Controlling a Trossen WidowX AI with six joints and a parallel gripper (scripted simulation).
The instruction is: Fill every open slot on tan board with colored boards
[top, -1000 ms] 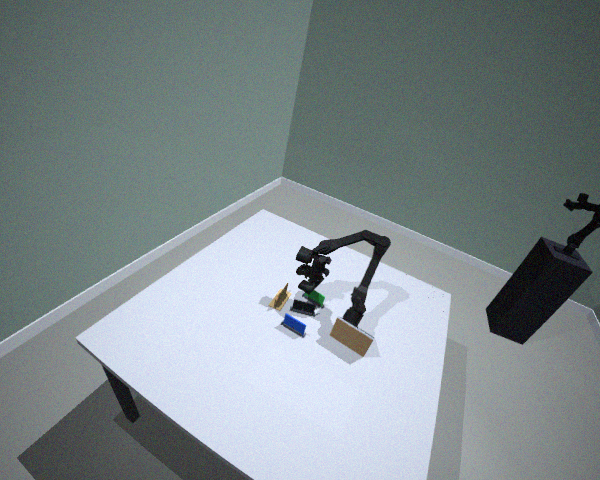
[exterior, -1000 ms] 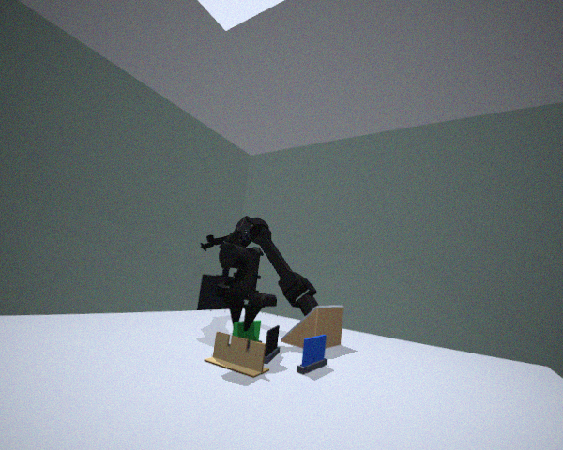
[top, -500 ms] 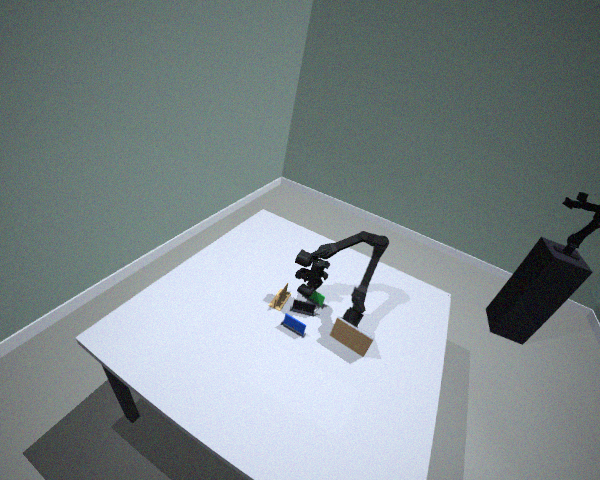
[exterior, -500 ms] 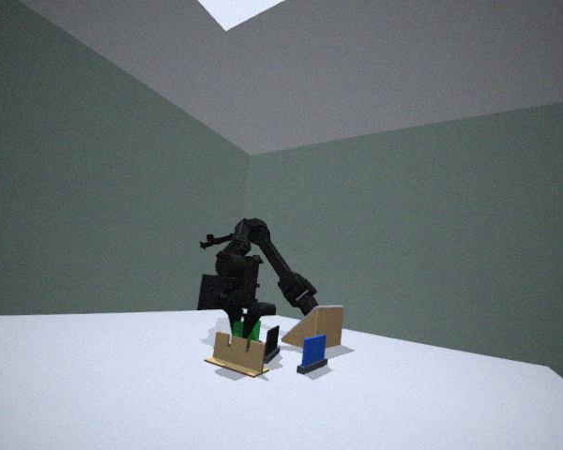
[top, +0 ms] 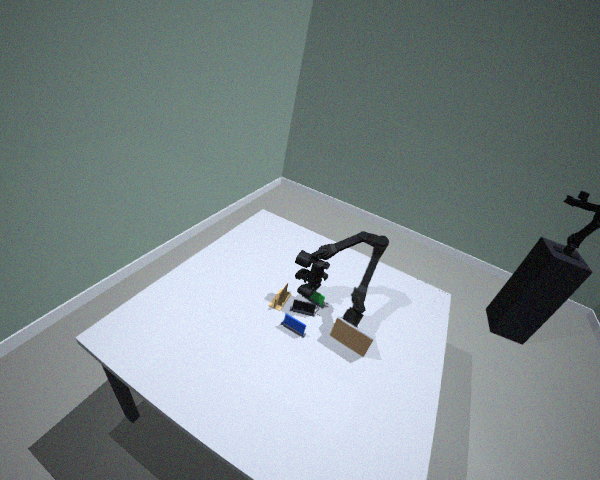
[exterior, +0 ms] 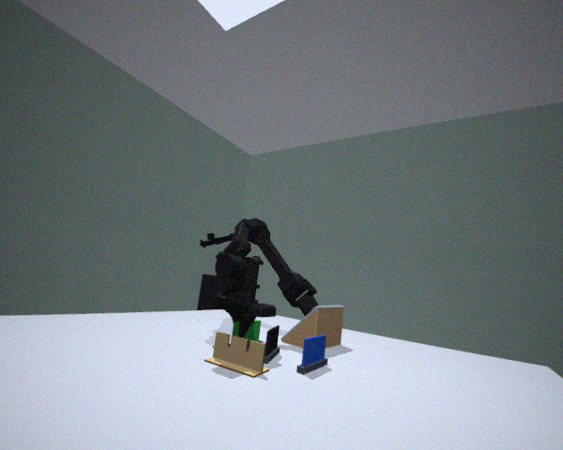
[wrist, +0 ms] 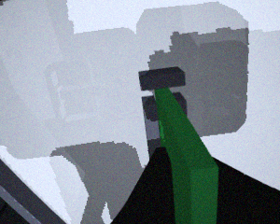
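Now: gripper tip 120 mm short of the tan board and 80 mm to the right of it. Also, from my gripper tip: black board (100 mm to the left, 10 mm above); then blue board (210 mm to the left, 10 mm above); then green board (20 mm behind, 10 mm to the left, 10 mm above).
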